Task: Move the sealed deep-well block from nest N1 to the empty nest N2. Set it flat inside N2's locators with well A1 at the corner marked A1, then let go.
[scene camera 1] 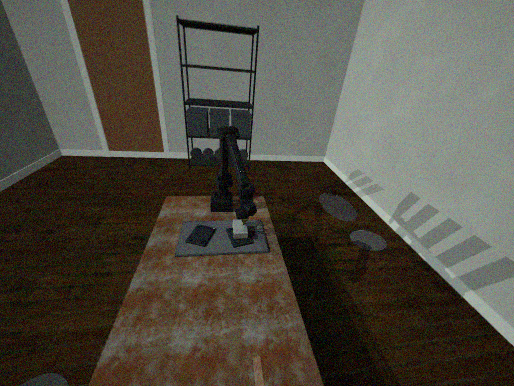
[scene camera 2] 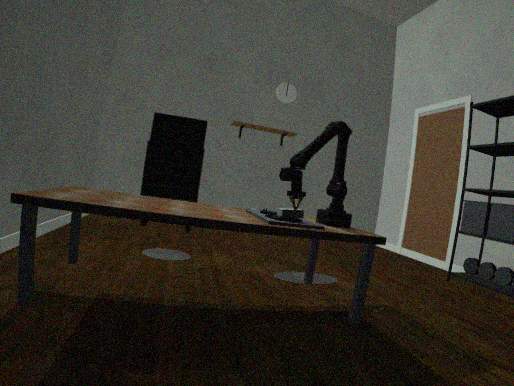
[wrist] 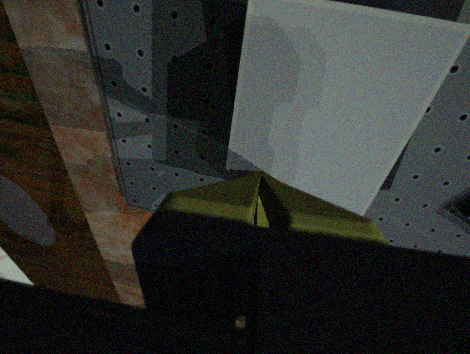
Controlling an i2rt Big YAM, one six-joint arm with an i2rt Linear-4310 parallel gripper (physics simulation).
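Places are measured from the arm's base along level axes (x ahead, y left, z up), in metres.
Pixels of known places: gripper, fingertip midpoint: [scene camera 1: 243,223] [scene camera 2: 295,209] [wrist: 258,182]; arm's base, link origin: [scene camera 1: 222,196] [scene camera 2: 335,211].
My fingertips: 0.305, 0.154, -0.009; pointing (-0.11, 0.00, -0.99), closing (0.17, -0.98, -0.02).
Ahead of a thing's pixels: the offset from my fingertips to its top centre, as dx, dy, dz. Level surfaces: height alone.
The pale deep-well block @[+0.020, -0.020, +0.004] [scene camera 1: 240,228] [scene camera 2: 292,214] [wrist: 325,100] is at the right-hand dark nest @[+0.052, -0.024, -0.038] [scene camera 1: 243,243] in scene camera 1. Its broad pale face fills the upper right of the wrist view; whether it sits fully flat cannot be told. The other dark nest @[+0.052, -0.258, -0.038] [scene camera 1: 201,235], to the left, is empty. Nest labels, the A1 mark and well A1 cannot be read. My gripper [scene camera 1: 244,219] [scene camera 2: 295,207] [wrist: 258,182] is shut with nothing between its yellow fingers. It points down at the block's arm-side edge, the tips close over it; contact cannot be told.
Both nests are on a grey perforated board @[+0.043, -0.123, -0.060] [scene camera 1: 220,248] [wrist: 435,175] on the rusty-patterned table @[dz -0.073] [scene camera 1: 200,310] [scene camera 2: 150,202]. The arm's base [scene camera 1: 221,202] [scene camera 2: 334,218] stands behind the board. A black shelf rack [scene camera 1: 218,26] stands by the far wall.
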